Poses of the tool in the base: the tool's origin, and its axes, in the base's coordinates. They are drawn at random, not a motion.
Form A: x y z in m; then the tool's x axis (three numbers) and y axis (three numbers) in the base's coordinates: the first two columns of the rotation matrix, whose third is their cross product.
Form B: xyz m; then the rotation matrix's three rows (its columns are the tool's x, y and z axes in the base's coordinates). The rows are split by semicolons. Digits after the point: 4 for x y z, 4 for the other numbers.
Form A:
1: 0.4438 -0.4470 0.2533 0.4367 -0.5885 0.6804 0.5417 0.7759 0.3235
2: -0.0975 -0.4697 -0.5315 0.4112 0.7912 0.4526 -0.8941 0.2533 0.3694
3: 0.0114 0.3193 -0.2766 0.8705 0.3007 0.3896 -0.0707 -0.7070 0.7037
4: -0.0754 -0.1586 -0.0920 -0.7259 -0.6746 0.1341 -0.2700 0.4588 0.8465
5: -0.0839 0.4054 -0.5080 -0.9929 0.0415 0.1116 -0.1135 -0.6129 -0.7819
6: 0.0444 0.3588 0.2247 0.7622 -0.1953 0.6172 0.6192 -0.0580 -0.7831
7: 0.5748 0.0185 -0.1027 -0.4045 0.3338 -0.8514 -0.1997 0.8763 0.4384
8: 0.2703 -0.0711 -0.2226 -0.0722 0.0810 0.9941 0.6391 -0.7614 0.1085
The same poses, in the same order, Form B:
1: 0.4438 -0.4470 0.2533; 0.4367 0.5417 -0.7183; -0.5885 0.7759 0.2273; 0.6804 0.3235 0.6576
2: -0.0975 -0.4697 -0.5315; 0.4112 -0.8941 0.1776; 0.7912 0.2533 -0.5566; 0.4526 0.3694 0.8116
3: 0.0114 0.3193 -0.2766; 0.8705 -0.0707 0.4870; 0.3007 -0.7070 -0.6401; 0.3896 0.7037 -0.5942
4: -0.0754 -0.1586 -0.0920; -0.7259 -0.2700 -0.6326; -0.6746 0.4588 0.5783; 0.1341 0.8465 -0.5152
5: -0.0839 0.4054 -0.5080; -0.9929 -0.1135 0.0360; 0.0415 -0.6129 -0.7890; 0.1116 -0.7819 0.6133
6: 0.0444 0.3588 0.2247; 0.7622 0.6192 0.1887; -0.1953 -0.0580 0.9790; 0.6172 -0.7831 0.0767
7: 0.5748 0.0185 -0.1027; -0.4045 -0.1997 0.8924; 0.3338 0.8763 0.3474; -0.8514 0.4384 -0.2878
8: 0.2703 -0.0711 -0.2226; -0.0722 0.6391 0.7657; 0.0810 -0.7614 0.6432; 0.9941 0.1085 0.0032
